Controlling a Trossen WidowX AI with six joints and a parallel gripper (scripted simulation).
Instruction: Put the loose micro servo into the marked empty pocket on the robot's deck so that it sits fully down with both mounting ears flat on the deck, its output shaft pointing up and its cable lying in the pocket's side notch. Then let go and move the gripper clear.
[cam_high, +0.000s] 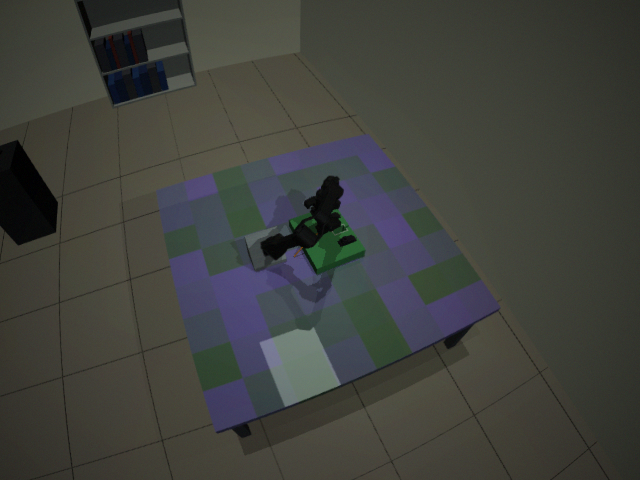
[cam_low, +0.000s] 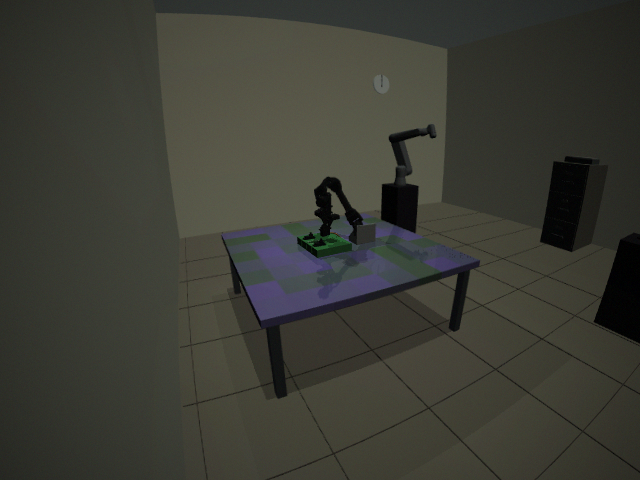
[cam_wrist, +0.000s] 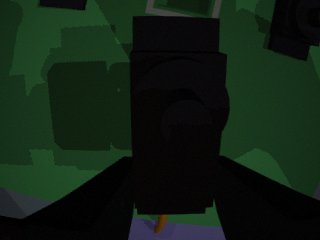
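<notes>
Right now the green deck is 100 mm below my gripper tip and 10 mm behind it.
</notes>
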